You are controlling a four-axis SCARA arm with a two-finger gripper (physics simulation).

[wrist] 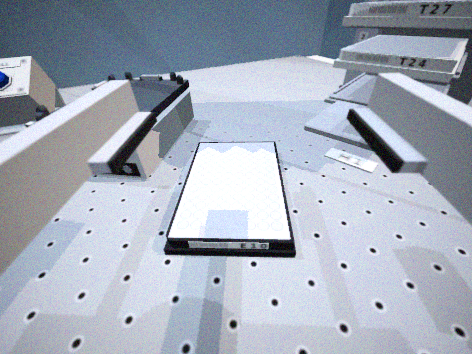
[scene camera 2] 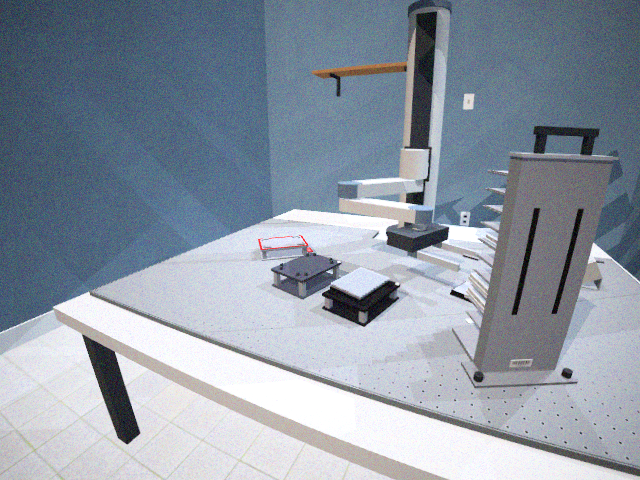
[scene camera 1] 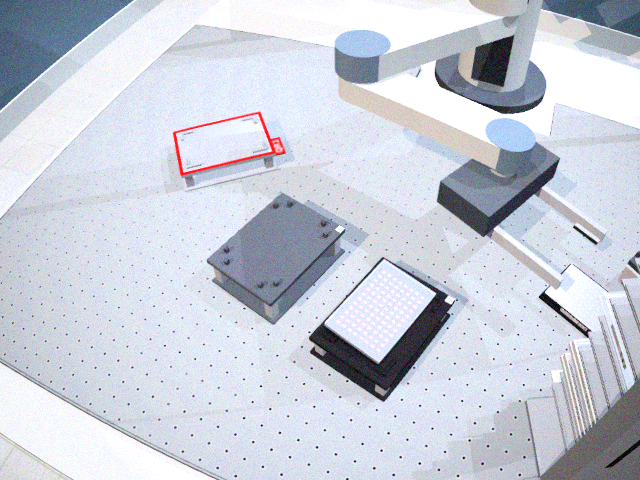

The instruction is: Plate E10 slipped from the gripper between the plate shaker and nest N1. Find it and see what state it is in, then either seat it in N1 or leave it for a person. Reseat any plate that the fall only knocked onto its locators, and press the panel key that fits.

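Frame: origin at the arm's base, x ahead, y left, z up, level; millimetres.
Seen in the pictures: gripper, fingertip midpoint: [wrist: 249,98] [scene camera 2: 470,262] [scene camera 1: 583,259]; arm's base at its link origin: [scene camera 1: 490,79].
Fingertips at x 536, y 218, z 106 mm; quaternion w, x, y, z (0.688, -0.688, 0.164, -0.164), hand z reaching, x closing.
Pixels of each thing's top centre, then the offset from my fingertips to it. "spot": a spot on its surface instead.
- Plate E10 at its top centre: [wrist: 233,178] [scene camera 1: 588,301] [scene camera 2: 481,293] 4 mm ahead, 38 mm left, 79 mm down
- shaker at a spot on its surface: [wrist: 167,92] spot: 20 mm back, 163 mm left, 38 mm down
- key panel at a spot on its surface: [wrist: 25,82] spot: 183 mm back, 294 mm left, 34 mm down
- blue key at a spot on its surface: [wrist: 3,80] spot: 203 mm back, 292 mm left, 28 mm down
- white welled plate at its top centre: [scene camera 1: 382,306] [scene camera 2: 360,279] 153 mm ahead, 244 mm right, 28 mm down
- T24 at its top centre: [wrist: 408,43] 198 mm ahead, 57 mm left, 1 mm up
Plate E10 [wrist: 230,192] [scene camera 1: 581,299] [scene camera 2: 459,293] lies flat and upright on the perforated deck, its E10 label facing the wrist camera. Its top is bright white with faint well circles; I cannot tell whether a lid is on. My gripper [wrist: 249,98] [scene camera 1: 575,259] [scene camera 2: 464,261] is open and empty, its fingers above the deck, to either side of the plate in the wrist view. The shaker [wrist: 167,92] is partly hidden behind the left finger. Part of the key panel [wrist: 25,82] shows with a blue key [wrist: 3,80]. I cannot read which stand is N1.
A black stand [scene camera 1: 356,369] [scene camera 2: 345,310] bears a white welled plate [scene camera 1: 381,310] [scene camera 2: 360,283]; its seating is unclear. A dark grey stand [scene camera 1: 273,248] [scene camera 2: 306,267] and a red-edged stand [scene camera 1: 222,144] [scene camera 2: 282,241] stand nearby. A tall plate stack [scene camera 2: 547,258] rises at right; T24 [wrist: 400,55] shows there.
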